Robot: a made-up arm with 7 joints. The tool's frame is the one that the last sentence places.
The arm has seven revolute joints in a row. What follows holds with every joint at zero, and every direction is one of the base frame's. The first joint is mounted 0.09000 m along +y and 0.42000 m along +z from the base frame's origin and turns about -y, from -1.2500 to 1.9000 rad. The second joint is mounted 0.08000 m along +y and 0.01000 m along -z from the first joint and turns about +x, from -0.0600 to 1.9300 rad. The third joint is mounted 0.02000 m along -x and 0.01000 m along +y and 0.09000 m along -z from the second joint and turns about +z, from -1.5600 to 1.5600 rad. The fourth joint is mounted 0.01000 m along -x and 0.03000 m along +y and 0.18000 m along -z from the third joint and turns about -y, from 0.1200 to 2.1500 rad. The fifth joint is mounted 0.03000 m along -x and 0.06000 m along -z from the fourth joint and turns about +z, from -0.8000 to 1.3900 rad. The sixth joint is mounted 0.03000 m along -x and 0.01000 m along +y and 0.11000 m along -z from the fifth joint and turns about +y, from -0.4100 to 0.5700 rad. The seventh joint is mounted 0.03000 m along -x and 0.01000 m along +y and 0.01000 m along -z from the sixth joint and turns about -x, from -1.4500 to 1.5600 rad. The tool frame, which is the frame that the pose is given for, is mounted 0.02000 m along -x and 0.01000 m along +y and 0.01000 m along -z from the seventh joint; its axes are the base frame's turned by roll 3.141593, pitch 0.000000 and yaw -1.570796 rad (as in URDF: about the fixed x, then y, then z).
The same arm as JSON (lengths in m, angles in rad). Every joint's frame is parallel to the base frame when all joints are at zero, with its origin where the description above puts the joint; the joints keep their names.
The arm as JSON. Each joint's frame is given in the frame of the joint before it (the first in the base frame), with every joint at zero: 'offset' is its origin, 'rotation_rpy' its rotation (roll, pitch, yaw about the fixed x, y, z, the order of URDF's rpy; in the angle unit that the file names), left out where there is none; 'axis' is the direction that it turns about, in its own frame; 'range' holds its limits. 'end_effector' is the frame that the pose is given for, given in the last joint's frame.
{"length_unit": "m", "angle_unit": "rad", "chain": [{"id": "joint 1", "offset": [0.0, 0.09, 0.42], "axis": [0.0, -1.0, 0.0], "range": [-1.25, 1.9]}, {"id": "joint 2", "offset": [0.0, 0.08, -0.01], "axis": [1.0, 0.0, 0.0], "range": [-0.06, 1.93]}, {"id": "joint 3", "offset": [-0.02, 0.01, -0.09], "axis": [0.0, 0.0, 1.0], "range": [-1.56, 1.56]}, {"id": "joint 4", "offset": [-0.01, 0.03, -0.18], "axis": [0.0, -1.0, 0.0], "range": [0.12, 2.15]}, {"id": "joint 5", "offset": [-0.03, 0.0, -0.06], "axis": [0.0, 0.0, 1.0], "range": [-0.8, 1.39]}, {"id": "joint 6", "offset": [-0.03, 0.01, -0.11], "axis": [0.0, 1.0, 0.0], "range": [-0.41, 0.57]}, {"id": "joint 7", "offset": [-0.03, 0.01, -0.01], "axis": [-1.0, 0.0, 0.0], "range": [-1.45, 1.56]}], "end_effector": {"offset": [-0.02, 0.01, -0.01], "rotation_rpy": [-3.1416, 0.0, -1.5708]}}
